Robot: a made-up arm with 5 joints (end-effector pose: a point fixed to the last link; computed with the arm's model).
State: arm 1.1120 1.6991 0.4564 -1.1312 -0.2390
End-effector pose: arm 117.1 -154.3 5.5 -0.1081 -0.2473 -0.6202 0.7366
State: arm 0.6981 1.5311 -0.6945 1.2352 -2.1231
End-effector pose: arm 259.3 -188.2 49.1 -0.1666 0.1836 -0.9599 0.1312
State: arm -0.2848 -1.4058 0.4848 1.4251 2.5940
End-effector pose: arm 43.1 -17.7 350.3 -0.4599 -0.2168 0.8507 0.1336
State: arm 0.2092 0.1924 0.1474 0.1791 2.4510
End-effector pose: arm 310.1 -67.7 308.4 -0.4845 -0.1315 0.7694 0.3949
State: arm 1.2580 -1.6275 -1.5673 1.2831 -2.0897
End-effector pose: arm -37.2 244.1 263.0 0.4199 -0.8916 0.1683 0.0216
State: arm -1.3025 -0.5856 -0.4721 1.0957 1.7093
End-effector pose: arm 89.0 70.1 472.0 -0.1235 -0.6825 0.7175 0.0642
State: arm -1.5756 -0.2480 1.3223 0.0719 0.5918
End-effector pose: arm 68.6 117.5 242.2 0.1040 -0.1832 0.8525 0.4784
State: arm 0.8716 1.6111 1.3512 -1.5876 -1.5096
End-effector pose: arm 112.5 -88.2 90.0 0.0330 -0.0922 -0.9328 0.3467
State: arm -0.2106 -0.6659 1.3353 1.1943 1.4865
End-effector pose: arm 110.6 -2.0 256.6 0.0840 0.1193 0.7262 0.6719
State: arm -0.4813 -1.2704 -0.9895 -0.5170 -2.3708
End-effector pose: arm -136.2 -115.4 396.4 -0.8176 0.0989 -0.4675 0.3210
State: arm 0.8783 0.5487 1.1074 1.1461 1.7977
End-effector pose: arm 124.7 -104.1 196.6 0.5585 0.1469 0.3443 0.7402
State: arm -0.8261 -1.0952 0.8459 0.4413 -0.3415
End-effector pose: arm 107.2 36.0 345.1 0.3634 -0.5220 0.1669 0.7534
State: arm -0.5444 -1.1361 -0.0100 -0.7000 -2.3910
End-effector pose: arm 10.1 -43.3 460.8 -0.9875 0.0779 -0.1114 0.0801
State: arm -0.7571 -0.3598 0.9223 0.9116 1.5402
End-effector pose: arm 157.3 77.5 279.9 -0.0174 -0.0451 0.9009 0.4313
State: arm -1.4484 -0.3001 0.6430 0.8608 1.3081
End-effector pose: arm 88.4 155.4 306.8 0.0172 -0.1817 0.9602 0.2116
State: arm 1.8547 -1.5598 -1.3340 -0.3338 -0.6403
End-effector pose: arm 122.1 274.9 268.8 0.3721 0.5644 -0.7042 0.2170
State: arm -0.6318 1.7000 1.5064 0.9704 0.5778
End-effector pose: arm 118.7 29.4 176.9 -0.0495 0.9631 0.1451 0.2213
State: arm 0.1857 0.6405 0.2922 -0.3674 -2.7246
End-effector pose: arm 333.4 -65.8 202.3 0.4635 -0.1318 -0.8726 0.0799
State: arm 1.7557 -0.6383 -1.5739 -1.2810 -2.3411
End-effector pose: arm 67.8 136.8 443.4 0.1785 -0.5440 0.7187 0.3945
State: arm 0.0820 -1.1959 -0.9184 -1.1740 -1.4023
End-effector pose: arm -149.7 3.4 397.7 -0.4131 0.5062 -0.5251 0.5453
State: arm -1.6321 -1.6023 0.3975 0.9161 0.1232
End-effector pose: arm 72.5 -53.0 363.0 0.5630 -0.5705 0.4506 0.3932
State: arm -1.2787 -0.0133 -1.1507 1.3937 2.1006
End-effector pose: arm 115.6 152.4 475.1 0.2343 0.5756 -0.7800 0.0739
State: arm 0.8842 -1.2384 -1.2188 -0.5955 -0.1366
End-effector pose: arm -105.9 176.1 373.5 0.2526 0.6932 -0.3440 0.5808
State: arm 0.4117 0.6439 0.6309 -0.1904 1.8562
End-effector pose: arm 266.2 -106.5 168.6 -0.2156 -0.1072 0.6237 0.7436
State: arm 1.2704 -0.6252 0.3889 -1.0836 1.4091
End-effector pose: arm 72.4 -98.8 437.1 -0.9600 -0.2506 0.0056 0.1250
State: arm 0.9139 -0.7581 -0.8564 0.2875 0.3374
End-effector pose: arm 18.0 27.1 512.1 -0.5615 -0.8185 -0.0374 0.1157
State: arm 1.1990 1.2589 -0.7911 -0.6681 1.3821
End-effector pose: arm 175.2 -343.1 174.7 -0.7386 -0.2322 0.0425 0.6314
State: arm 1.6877 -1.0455 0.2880 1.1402 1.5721
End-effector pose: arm 38.5 -32.8 394.8 -0.5594 0.0195 -0.0680 0.8259
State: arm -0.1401 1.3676 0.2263 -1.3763 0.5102
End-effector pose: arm 313.4 22.8 70.6 -0.1002 -0.6181 0.2310 0.7447
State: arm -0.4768 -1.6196 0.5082 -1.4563 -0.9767
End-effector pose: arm -41.1 -65.1 366.3 -0.5994 0.6420 -0.1295 0.4602
